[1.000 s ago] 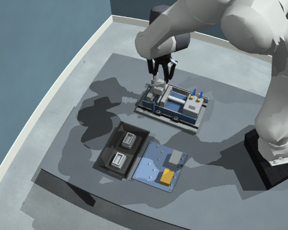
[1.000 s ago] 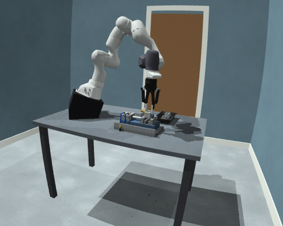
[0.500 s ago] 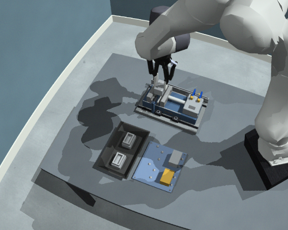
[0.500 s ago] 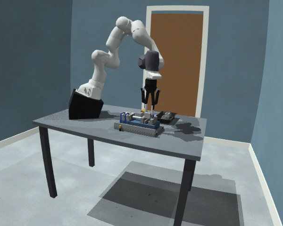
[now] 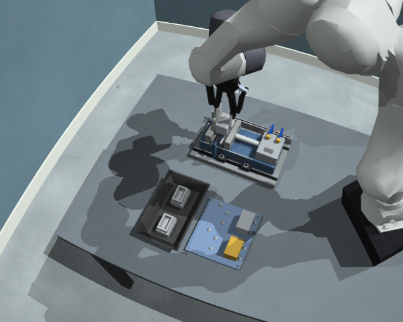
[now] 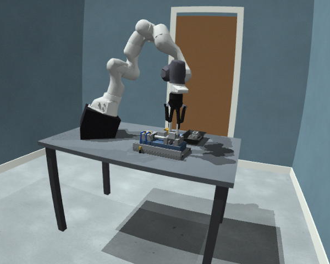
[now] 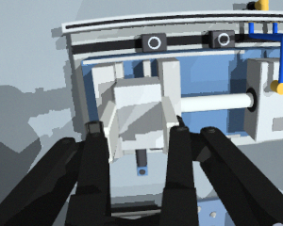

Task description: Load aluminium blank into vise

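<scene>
My hand is 3 cm short of the fixed jaw and 7 cm above it. The rest, counted from my hand: vise (6 cm behind, 2 cm to the left, 11 cm below); then vise hose block (16 cm behind, 4 cm to the left, 7 cm below); then moving jaw (3 cm behind, 1 cm to the left, 7 cm below).
</scene>
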